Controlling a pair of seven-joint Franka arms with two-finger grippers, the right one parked.
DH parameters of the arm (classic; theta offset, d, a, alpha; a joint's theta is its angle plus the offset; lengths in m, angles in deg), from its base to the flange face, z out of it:
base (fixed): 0 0 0 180
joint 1: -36.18 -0.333 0 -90
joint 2: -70.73 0 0 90
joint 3: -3.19 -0.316 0.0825 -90
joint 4: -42.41 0 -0.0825 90
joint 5: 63.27 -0.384 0 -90
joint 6: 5.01 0 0.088 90
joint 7: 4.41 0.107 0 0
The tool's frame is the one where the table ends.
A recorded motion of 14 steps. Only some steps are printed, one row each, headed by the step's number.
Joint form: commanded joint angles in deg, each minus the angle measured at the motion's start. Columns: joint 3, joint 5, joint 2, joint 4, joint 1, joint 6, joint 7.
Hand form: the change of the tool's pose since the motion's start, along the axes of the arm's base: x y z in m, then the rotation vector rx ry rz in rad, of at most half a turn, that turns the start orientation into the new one. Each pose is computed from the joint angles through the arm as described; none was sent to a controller.
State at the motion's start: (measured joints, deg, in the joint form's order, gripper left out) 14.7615 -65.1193 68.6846 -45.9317 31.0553 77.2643 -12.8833
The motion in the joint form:
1: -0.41 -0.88 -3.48 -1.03 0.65 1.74 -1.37
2: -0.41 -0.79 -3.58 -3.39 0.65 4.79 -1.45
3: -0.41 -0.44 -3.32 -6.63 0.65 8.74 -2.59
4: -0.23 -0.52 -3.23 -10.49 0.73 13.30 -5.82
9: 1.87 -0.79 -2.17 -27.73 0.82 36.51 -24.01
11: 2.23 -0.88 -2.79 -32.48 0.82 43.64 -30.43
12: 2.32 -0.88 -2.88 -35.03 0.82 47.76 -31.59
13: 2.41 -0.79 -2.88 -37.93 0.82 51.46 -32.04
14: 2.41 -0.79 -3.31 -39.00 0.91 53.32 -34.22
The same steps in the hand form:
1: 0.0181 0.0001 -0.0395 0.0130 0.0454 0.0176
2: 0.0215 -0.0008 -0.0558 0.0098 0.0354 0.0169
3: 0.0232 -0.0025 -0.0745 0.0051 0.0186 0.0348
4: 0.0240 -0.0059 -0.0992 0.0119 0.0025 0.0828
9: 0.0100 -0.0296 -0.1963 0.0135 -0.1279 0.3457
11: 0.0029 -0.0330 -0.2290 0.0052 -0.1580 0.4472
12: -0.0016 -0.0338 -0.2432 -0.0063 -0.1814 0.4645
13: -0.0095 -0.0342 -0.2596 -0.0146 -0.1931 0.4703
14: -0.0118 -0.0349 -0.2686 -0.0183 -0.1982 0.5063

